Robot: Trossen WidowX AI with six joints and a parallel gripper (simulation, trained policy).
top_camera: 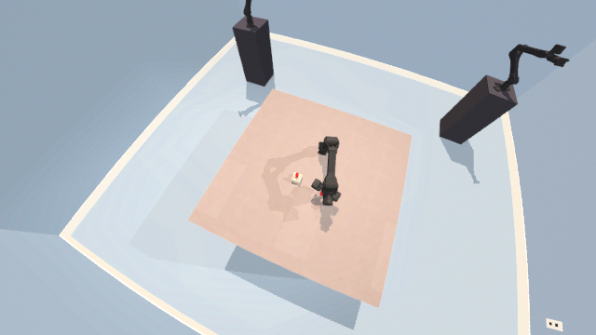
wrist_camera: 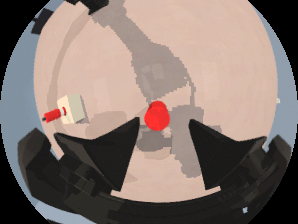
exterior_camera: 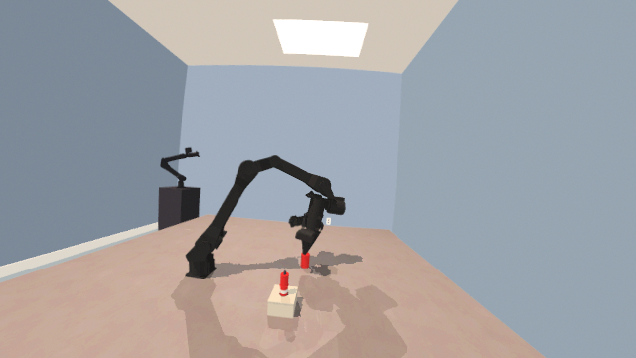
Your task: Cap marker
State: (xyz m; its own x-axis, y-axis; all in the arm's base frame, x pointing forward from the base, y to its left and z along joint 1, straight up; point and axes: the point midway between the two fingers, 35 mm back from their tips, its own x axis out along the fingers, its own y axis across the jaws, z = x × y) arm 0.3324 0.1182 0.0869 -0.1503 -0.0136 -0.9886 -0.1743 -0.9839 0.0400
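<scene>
The red cap lies 3 cm below my gripper tip and 1 cm to the right of it. Round my gripper tip: cream holder block 21 cm to the right, 4 cm behind, 3 cm below.
</scene>
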